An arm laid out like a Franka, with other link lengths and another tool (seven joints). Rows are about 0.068 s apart.
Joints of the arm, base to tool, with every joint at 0 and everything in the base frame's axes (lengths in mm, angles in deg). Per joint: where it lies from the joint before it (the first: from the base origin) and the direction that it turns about. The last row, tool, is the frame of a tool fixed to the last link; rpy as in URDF.
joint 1: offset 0 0 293 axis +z
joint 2: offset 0 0 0 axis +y
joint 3: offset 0 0 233.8 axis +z
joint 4: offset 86.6 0 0 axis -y
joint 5: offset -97.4 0 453.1 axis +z
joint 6: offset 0 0 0 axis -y
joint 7: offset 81.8 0 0 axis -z
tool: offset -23 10 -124.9 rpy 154.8 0 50.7
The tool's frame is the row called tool.
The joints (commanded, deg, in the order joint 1, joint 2, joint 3, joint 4, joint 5, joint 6, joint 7), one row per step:
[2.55, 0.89, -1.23, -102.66, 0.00, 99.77, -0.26]
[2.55, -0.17, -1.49, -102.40, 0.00, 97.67, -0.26]
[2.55, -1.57, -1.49, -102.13, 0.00, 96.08, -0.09]
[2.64, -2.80, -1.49, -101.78, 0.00, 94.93, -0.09]
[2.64, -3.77, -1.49, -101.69, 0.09, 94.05, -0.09]
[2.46, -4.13, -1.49, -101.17, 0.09, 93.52, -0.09]
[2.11, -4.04, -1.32, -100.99, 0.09, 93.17, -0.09]
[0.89, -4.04, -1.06, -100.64, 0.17, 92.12, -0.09]
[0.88, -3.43, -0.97, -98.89, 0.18, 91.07, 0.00]
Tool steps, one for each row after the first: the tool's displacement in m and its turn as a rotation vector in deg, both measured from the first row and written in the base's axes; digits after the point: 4 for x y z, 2 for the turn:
[-0.0058, -0.0029, 0.0116, 0.01, 0.78, -0.26]
[-0.0115, -0.0030, 0.0272, 0.03, 0.70, -0.43]
[-0.0162, -0.0022, 0.0420, 0.07, 0.27, -0.34]
[-0.0204, -0.0022, 0.0520, 0.19, 0.10, -0.35]
[-0.0216, -0.0041, 0.0599, 0.21, -0.25, -0.53]
[-0.0218, -0.0059, 0.0602, 0.19, 0.01, -0.71]
[-0.0234, -0.0154, 0.0625, 0.24, 0.70, -1.68]
[-0.0217, -0.0145, 0.0710, 0.23, 0.61, -1.68]

